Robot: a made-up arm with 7 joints. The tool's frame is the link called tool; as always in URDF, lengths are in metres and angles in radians. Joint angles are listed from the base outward.
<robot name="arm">
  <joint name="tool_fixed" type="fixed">
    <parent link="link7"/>
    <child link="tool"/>
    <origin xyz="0 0 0" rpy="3.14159 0 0"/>
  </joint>
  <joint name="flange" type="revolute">
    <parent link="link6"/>
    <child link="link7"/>
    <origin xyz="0 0 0.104" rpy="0 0 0"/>
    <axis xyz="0 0 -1"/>
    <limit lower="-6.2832" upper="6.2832"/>
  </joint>
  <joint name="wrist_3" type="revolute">
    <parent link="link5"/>
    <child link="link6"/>
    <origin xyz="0 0 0.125" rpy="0 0 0"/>
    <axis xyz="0 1 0"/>
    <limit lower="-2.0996" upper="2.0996"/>
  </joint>
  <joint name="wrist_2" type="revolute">
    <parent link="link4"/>
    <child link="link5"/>
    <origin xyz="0 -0.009 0.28" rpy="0 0 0"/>
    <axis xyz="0 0 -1"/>
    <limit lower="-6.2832" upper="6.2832"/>
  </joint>
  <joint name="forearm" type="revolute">
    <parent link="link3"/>
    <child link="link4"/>
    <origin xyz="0 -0.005 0.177" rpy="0 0 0"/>
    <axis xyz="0 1 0"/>
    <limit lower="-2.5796" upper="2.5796"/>
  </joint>
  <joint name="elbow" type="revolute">
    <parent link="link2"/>
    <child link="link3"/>
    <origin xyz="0 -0.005 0.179" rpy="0 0 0"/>
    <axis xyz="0 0 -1"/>
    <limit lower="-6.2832" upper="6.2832"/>
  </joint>
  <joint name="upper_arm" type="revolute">
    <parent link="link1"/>
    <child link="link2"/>
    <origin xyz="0 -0.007 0.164" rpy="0 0 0"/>
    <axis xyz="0 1 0"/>
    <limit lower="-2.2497" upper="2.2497"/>
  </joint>
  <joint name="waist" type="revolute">
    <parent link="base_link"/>
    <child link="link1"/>
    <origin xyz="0 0 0.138" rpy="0 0 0"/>
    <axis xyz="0 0 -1"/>
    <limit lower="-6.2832" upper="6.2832"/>
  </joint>
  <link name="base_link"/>
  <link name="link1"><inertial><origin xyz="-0.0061 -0.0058 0.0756"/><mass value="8.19"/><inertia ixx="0.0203" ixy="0" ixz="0" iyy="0.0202" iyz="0.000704" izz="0.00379"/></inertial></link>
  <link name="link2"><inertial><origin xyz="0.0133 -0.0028 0.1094"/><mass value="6.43"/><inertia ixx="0.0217" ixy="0" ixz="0" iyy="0.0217" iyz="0.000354" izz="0.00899"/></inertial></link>
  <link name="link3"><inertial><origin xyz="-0.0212 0.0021 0.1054"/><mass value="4.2"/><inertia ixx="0.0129" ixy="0" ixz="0" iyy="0.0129" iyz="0.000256" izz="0.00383"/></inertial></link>
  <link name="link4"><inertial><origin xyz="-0.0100 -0.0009 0.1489"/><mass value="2.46"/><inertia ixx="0.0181" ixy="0" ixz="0" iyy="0.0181" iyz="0.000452" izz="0.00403"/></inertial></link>
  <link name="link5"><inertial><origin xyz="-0.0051 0.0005 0.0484"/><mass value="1.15"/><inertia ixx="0.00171" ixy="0" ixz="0" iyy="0.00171" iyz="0" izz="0.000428"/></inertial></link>
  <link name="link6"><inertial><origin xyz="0.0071 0.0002 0.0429"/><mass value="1.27"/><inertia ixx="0.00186" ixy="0" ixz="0" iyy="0.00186" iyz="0" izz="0.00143"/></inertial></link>
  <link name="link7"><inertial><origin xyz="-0.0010 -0.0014 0.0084"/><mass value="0.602"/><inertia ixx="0.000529" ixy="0" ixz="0" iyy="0.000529" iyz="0" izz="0.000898"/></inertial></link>
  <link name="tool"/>
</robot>
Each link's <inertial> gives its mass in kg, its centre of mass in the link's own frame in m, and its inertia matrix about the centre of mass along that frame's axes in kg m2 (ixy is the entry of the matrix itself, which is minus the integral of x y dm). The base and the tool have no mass. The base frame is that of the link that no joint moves.
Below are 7 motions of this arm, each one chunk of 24 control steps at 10 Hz.
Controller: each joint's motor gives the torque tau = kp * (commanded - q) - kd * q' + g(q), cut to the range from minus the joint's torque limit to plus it. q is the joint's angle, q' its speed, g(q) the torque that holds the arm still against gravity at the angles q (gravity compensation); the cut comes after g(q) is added. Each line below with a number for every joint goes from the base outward.
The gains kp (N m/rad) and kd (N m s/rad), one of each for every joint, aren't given. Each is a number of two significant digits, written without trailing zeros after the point. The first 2 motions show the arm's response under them.
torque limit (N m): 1.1 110 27 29 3.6 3.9 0.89
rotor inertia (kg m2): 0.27 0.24 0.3 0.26 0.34 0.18 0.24
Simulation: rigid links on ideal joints. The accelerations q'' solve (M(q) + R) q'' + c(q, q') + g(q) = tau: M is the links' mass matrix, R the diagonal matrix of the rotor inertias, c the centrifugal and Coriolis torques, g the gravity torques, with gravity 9.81 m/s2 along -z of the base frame. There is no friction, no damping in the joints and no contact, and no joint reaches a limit. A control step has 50 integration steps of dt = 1/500 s. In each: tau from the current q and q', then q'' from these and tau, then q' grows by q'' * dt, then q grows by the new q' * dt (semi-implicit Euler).
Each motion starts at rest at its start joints. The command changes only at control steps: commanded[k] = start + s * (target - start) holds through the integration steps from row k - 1 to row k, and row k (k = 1, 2, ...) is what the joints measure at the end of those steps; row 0 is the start. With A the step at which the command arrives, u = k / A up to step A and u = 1 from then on. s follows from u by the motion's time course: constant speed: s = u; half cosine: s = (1 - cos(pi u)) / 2; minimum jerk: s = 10 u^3 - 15 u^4 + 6 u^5; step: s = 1 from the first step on.
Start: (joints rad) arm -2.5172 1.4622 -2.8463 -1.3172 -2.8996 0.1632 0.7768
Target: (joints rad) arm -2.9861 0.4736 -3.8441 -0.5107 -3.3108 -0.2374 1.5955
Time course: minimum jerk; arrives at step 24
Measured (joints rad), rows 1 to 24:
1: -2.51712 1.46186 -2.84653 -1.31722 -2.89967 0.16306 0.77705
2: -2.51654 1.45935 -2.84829 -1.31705 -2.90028 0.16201 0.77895
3: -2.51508 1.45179 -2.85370 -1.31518 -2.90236 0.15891 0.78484
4: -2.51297 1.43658 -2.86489 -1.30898 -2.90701 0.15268 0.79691
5: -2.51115 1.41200 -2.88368 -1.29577 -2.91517 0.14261 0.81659
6: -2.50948 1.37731 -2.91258 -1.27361 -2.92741 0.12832 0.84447
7: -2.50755 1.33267 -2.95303 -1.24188 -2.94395 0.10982 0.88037
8: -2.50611 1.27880 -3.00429 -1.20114 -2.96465 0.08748 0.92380
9: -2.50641 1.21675 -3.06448 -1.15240 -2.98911 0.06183 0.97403
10: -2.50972 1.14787 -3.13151 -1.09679 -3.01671 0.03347 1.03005
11: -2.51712 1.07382 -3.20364 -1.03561 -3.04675 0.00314 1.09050
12: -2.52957 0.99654 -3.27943 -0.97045 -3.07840 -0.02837 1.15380
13: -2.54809 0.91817 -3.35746 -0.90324 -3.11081 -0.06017 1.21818
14: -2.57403 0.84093 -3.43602 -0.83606 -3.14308 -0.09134 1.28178
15: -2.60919 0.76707 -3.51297 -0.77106 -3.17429 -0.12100 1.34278
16: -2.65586 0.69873 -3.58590 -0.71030 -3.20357 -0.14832 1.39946
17: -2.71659 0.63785 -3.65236 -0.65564 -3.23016 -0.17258 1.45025
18: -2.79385 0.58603 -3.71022 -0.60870 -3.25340 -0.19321 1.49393
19: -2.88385 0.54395 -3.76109 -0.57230 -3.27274 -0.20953 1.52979
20: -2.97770 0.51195 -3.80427 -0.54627 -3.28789 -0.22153 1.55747
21: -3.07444 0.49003 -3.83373 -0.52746 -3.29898 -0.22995 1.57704
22: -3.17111 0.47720 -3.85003 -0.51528 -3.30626 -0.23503 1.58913
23: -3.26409 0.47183 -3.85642 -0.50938 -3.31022 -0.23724 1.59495
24: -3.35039 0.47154 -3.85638 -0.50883 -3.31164 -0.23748 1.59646
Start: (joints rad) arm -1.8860 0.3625 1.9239 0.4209 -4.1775 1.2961 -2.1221
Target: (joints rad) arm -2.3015 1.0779 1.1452 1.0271 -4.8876 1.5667 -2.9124
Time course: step
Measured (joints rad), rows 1 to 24:
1: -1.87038 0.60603 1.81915 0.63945 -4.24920 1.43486 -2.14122
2: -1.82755 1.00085 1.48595 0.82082 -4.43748 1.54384 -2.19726
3: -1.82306 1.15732 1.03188 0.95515 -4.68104 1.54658 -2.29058
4: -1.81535 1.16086 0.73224 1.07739 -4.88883 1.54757 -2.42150
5: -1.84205 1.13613 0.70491 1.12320 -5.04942 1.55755 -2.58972
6: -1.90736 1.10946 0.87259 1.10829 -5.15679 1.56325 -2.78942
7: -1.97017 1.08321 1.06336 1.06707 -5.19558 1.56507 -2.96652
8: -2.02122 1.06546 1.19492 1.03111 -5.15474 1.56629 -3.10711
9: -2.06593 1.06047 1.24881 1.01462 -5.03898 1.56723 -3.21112
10: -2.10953 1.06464 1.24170 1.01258 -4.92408 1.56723 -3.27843
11: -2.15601 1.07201 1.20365 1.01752 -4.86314 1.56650 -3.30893
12: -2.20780 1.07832 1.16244 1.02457 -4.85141 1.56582 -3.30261
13: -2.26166 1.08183 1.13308 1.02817 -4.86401 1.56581 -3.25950
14: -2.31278 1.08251 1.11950 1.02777 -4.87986 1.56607 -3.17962
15: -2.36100 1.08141 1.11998 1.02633 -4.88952 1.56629 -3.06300
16: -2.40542 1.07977 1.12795 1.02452 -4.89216 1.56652 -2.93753
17: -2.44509 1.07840 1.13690 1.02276 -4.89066 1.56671 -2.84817
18: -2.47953 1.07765 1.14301 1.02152 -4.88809 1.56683 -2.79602
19: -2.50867 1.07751 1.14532 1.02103 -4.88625 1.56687 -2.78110
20: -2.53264 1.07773 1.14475 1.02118 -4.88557 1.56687 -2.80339
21: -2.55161 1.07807 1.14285 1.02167 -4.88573 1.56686 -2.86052
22: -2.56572 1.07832 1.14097 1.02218 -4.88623 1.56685 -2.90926
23: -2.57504 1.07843 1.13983 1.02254 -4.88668 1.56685 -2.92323
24: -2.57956 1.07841 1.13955 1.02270 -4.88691 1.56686 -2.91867
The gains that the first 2 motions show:
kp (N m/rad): 30 360 39 68 26 60 37
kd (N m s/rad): 4.7 29 4.6 9.2 3.4 4.6 3.6
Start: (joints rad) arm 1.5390 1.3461 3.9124 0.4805 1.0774 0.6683 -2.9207
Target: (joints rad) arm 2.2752 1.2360 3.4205 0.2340 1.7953 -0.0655 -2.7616
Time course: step
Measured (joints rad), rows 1 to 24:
1: 1.49690 1.29087 3.76504 0.35815 1.14481 0.60610 -2.90120
2: 1.46330 1.23878 3.53174 0.28314 1.33621 0.37069 -2.84452
3: 1.45047 1.22202 3.40463 0.27231 1.59525 0.01920 -2.77840
4: 1.45711 1.22336 3.37858 0.26684 1.78268 -0.14750 -2.74669
5: 1.47745 1.22941 3.39490 0.25700 1.86353 -0.11283 -2.74768
6: 1.50172 1.23555 3.41549 0.24403 1.86285 -0.06578 -2.75761
7: 1.52791 1.23947 3.42592 0.23292 1.83197 -0.06053 -2.76254
8: 1.55779 1.24028 3.42742 0.22760 1.80399 -0.06358 -2.76294
9: 1.59215 1.23905 3.42545 0.22775 1.78977 -0.06472 -2.76209
10: 1.63099 1.23728 3.42342 0.23074 1.78705 -0.06489 -2.76158
11: 1.67407 1.23601 3.42233 0.23392 1.78980 -0.06498 -2.76149
12: 1.72118 1.23557 3.42205 0.23577 1.79331 -0.06502 -2.76156
13: 1.77223 1.23581 3.42220 0.23603 1.79550 -0.06498 -2.76160
14: 1.82721 1.23635 3.42249 0.23519 1.79622 -0.06490 -2.76161
15: 1.88616 1.23689 3.42276 0.23398 1.79606 -0.06483 -2.76160
16: 1.94913 1.23725 3.42293 0.23292 1.79566 -0.06478 -2.76160
17: 2.01615 1.23744 3.42301 0.23221 1.79534 -0.06476 -2.76160
18: 2.08724 1.23752 3.42303 0.23181 1.79520 -0.06475 -2.76160
19: 2.16212 1.23755 3.42292 0.23144 1.79519 -0.06482 -2.76160
20: 2.23635 1.23743 3.42145 0.23006 1.79524 -0.06550 -2.76159
21: 2.30659 1.23750 3.41971 0.22883 1.79527 -0.06589 -2.76159
22: 2.37291 1.23755 3.41893 0.22826 1.79528 -0.06590 -2.76159
23: 2.43530 1.23744 3.41882 0.22828 1.79527 -0.06589 -2.76159
24: 2.49370 1.23721 3.41888 0.22868 1.79527 -0.06590 -2.76159

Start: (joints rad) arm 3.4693 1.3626 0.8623 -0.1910 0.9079 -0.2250 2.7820
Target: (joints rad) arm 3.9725 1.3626 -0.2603 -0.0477 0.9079 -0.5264 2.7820
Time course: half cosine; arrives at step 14
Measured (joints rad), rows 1 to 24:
1: 3.46927 1.36272 0.85717 -0.19054 0.90793 -0.22763 2.78201
2: 3.46963 1.36304 0.83580 -0.18869 0.90801 -0.23675 2.78203
3: 3.47101 1.36322 0.78984 -0.18417 0.90811 -0.25308 2.78204
4: 3.47373 1.36294 0.71776 -0.17627 0.90817 -0.27550 2.78205
5: 3.47823 1.36233 0.62304 -0.16548 0.90815 -0.30283 2.78204
6: 3.48526 1.36169 0.51151 -0.15255 0.90805 -0.33386 2.78203
7: 3.49564 1.36125 0.38956 -0.13799 0.90791 -0.36705 2.78201
8: 3.51017 1.36114 0.26351 -0.12227 0.90780 -0.40070 2.78199
9: 3.52954 1.36141 0.13962 -0.10593 0.90775 -0.43310 2.78198
10: 3.55421 1.36199 0.02392 -0.08973 0.90779 -0.46260 2.78196
11: 3.58430 1.36274 -0.07789 -0.07463 0.90790 -0.48772 2.78195
12: 3.61961 1.36350 -0.16073 -0.06167 0.90806 -0.50722 2.78194
13: 3.65977 1.36409 -0.22041 -0.05181 0.90822 -0.52015 2.78194
14: 3.70436 1.36443 -0.25387 -0.04575 0.90833 -0.52588 2.78193
15: 3.75305 1.36441 -0.26470 -0.04316 0.90842 -0.52667 2.78194
16: 3.80555 1.36402 -0.26401 -0.04280 0.90850 -0.52638 2.78196
17: 3.86168 1.36351 -0.26113 -0.04351 0.90855 -0.52634 2.78199
18: 3.91937 1.36327 -0.25985 -0.04498 0.90842 -0.52613 2.78200
19: 3.97427 1.36314 -0.26038 -0.04672 0.90800 -0.52581 2.78202
20: 4.02558 1.36294 -0.26110 -0.04785 0.90759 -0.52580 2.78202
21: 4.07332 1.36282 -0.26144 -0.04846 0.90736 -0.52587 2.78202
22: 4.11745 1.36280 -0.26149 -0.04870 0.90730 -0.52590 2.78201
23: 4.15795 1.36283 -0.26145 -0.04873 0.90733 -0.52591 2.78201
24: 4.19479 1.36285 -0.26141 -0.04869 0.90739 -0.52592 2.78201

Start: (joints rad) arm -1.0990 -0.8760 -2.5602 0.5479 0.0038 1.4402 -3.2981
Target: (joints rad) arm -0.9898 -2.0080 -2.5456 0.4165 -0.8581 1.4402 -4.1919
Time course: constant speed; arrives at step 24
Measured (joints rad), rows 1 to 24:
1: -1.09636 -0.89952 -2.55170 0.53164 -0.00476 1.44064 -3.31345
2: -1.09308 -0.94416 -2.54394 0.51904 -0.02827 1.44001 -3.34807
3: -1.08994 -0.99657 -2.54503 0.51796 -0.06351 1.43951 -3.38967
4: -1.08669 -1.04928 -2.55208 0.52203 -0.10423 1.43951 -3.42981
5: -1.08326 -1.09950 -2.55894 0.52454 -0.14535 1.43970 -3.46757
6: -1.07969 -1.14720 -2.56206 0.52280 -0.18440 1.43985 -3.50445
7: -1.07592 -1.19347 -2.56143 0.51738 -0.22118 1.43990 -3.54139
8: -1.07187 -1.23945 -2.55890 0.51018 -0.25657 1.43989 -3.57856
9: -1.06748 -1.28581 -2.55630 0.50290 -0.29158 1.43985 -3.61583
10: -1.06279 -1.33271 -2.55456 0.49641 -0.32682 1.43982 -3.65310
11: -1.05786 -1.38000 -2.55374 0.49076 -0.36245 1.43980 -3.69035
12: -1.05277 -1.42742 -2.55342 0.48563 -0.39836 1.43981 -3.72759
13: -1.04757 -1.47480 -2.55316 0.48062 -0.43440 1.43982 -3.76483
14: -1.04230 -1.52205 -2.55274 0.47550 -0.47041 1.43983 -3.80207
15: -1.03703 -1.56921 -2.55210 0.47019 -0.50637 1.43983 -3.83931
16: -1.03180 -1.61633 -2.55135 0.46475 -0.54226 1.43983 -3.87655
17: -1.02665 -1.66345 -2.55057 0.45925 -0.57814 1.43983 -3.91379
18: -1.02162 -1.71060 -2.54984 0.45377 -0.61401 1.43983 -3.95104
19: -1.01672 -1.75776 -2.54918 0.44831 -0.64990 1.43983 -3.98828
20: -1.01195 -1.80494 -2.54856 0.44288 -0.68581 1.43983 -4.02552
21: -1.00731 -1.85212 -2.54797 0.43744 -0.72172 1.43984 -4.06276
22: -1.00276 -1.89930 -2.54738 0.43199 -0.75764 1.43984 -4.10000
23: -0.99829 -1.94647 -2.54679 0.42653 -0.79356 1.43984 -4.13724
24: -0.99385 -1.99363 -2.54619 0.42105 -0.82948 1.43985 -4.17449

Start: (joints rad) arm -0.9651 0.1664 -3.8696 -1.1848 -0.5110 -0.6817 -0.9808
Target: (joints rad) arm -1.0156 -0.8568 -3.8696 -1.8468 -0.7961 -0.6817 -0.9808
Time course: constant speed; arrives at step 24
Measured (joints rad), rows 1 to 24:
1: -0.95989 0.14103 -3.86061 -1.20245 -0.51385 -0.68139 -0.98082
2: -0.95231 0.09870 -3.85229 -1.22574 -0.52141 -0.68155 -0.98083
3: -0.94821 0.05364 -3.85033 -1.24751 -0.53276 -0.68132 -0.98082
4: -0.95015 0.00957 -3.85325 -1.27016 -0.54601 -0.68104 -0.98081
5: -0.95726 -0.03364 -3.85881 -1.29550 -0.55960 -0.68108 -0.98081
6: -0.96692 -0.07655 -3.86532 -1.32300 -0.57272 -0.68136 -0.98081
7: -0.97656 -0.11941 -3.87139 -1.35132 -0.58527 -0.68165 -0.98080
8: -0.98448 -0.16226 -3.87587 -1.37954 -0.59741 -0.68184 -0.98079
9: -0.98997 -0.20502 -3.87817 -1.40740 -0.60932 -0.68191 -0.98079
10: -0.99309 -0.24763 -3.87829 -1.43502 -0.62112 -0.68190 -0.98079
11: -0.99434 -0.29010 -3.87676 -1.46263 -0.63286 -0.68184 -0.98079
12: -0.99448 -0.33250 -3.87436 -1.49033 -0.64455 -0.68177 -0.98079
13: -0.99427 -0.37491 -3.87190 -1.51812 -0.65623 -0.68170 -0.98080
14: -0.99433 -0.41738 -3.86997 -1.54592 -0.66793 -0.68166 -0.98080
15: -0.99504 -0.45993 -3.86889 -1.57367 -0.67969 -0.68164 -0.98080
16: -0.99651 -0.50256 -3.86866 -1.60132 -0.69152 -0.68164 -0.98080
17: -0.99867 -0.54523 -3.86910 -1.62889 -0.70343 -0.68166 -0.98080
18: -1.00127 -0.58793 -3.86988 -1.65640 -0.71538 -0.68169 -0.98080
19: -1.00407 -0.63063 -3.87071 -1.68390 -0.72734 -0.68171 -0.98080
20: -1.00682 -0.67330 -3.87134 -1.71141 -0.73929 -0.68173 -0.98080
21: -1.00938 -0.71594 -3.87166 -1.73897 -0.75121 -0.68175 -0.98080
22: -1.01170 -0.75856 -3.87169 -1.76657 -0.76310 -0.68175 -0.98080
23: -1.01379 -0.80117 -3.87151 -1.79420 -0.77496 -0.68175 -0.98080
24: -1.01573 -0.84377 -3.87124 -1.82186 -0.78681 -0.68174 -0.98080

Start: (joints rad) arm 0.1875 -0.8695 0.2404 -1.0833 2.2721 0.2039 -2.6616
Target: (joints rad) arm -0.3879 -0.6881 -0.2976 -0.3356 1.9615 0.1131 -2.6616
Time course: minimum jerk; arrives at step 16
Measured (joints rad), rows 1 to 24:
1: 0.18754 -0.86938 0.24011 -1.08293 2.27193 0.20379 -2.66160
2: 0.18775 -0.86843 0.23791 -1.07996 2.27058 0.20300 -2.66159
3: 0.18769 -0.86523 0.23098 -1.06985 2.26607 0.20074 -2.66158
4: 0.18778 -0.85837 0.21454 -1.04714 2.25619 0.19655 -2.66156
5: 0.18899 -0.84712 0.18455 -1.00786 2.23940 0.19028 -2.66154
6: 0.19086 -0.83165 0.14076 -0.95109 2.21534 0.18206 -2.66153
7: 0.19120 -0.81266 0.08612 -0.87887 2.18489 0.17227 -2.66154
8: 0.18723 -0.79117 0.02469 -0.79526 2.14983 0.16150 -2.66155
9: 0.17627 -0.76840 -0.03948 -0.70543 2.11249 0.15050 -2.66157
10: 0.15603 -0.74578 -0.10264 -0.61507 2.07533 0.13999 -2.66159
11: 0.12478 -0.72487 -0.16122 -0.52998 2.04074 0.13066 -2.66160
12: 0.08156 -0.70714 -0.21182 -0.45550 2.01080 0.12304 -2.66162
13: 0.02638 -0.69383 -0.25160 -0.39602 1.98707 0.11745 -2.66164
14: -0.03973 -0.68564 -0.27884 -0.35430 1.97048 0.11393 -2.66165
15: -0.11507 -0.68254 -0.29361 -0.33080 1.96101 0.11225 -2.66166
16: -0.19783 -0.68359 -0.29818 -0.32309 1.95758 0.11186 -2.66165
17: -0.28503 -0.68682 -0.29770 -0.32626 1.95796 0.11229 -2.66163
18: -0.36724 -0.68987 -0.29896 -0.33464 1.95971 0.11348 -2.66161
19: -0.44294 -0.69172 -0.30014 -0.34153 1.96126 0.11397 -2.66159
20: -0.51280 -0.69196 -0.30053 -0.34467 1.96206 0.11400 -2.66159
21: -0.57698 -0.69109 -0.30081 -0.34447 1.96220 0.11394 -2.66159
22: -0.63547 -0.68986 -0.30129 -0.34244 1.96198 0.11389 -2.66160
23: -0.68819 -0.68884 -0.30186 -0.34013 1.96168 0.11385 -2.66160
24: -0.73503 -0.68825 -0.30227 -0.33845 1.96146 0.11383 -2.66160

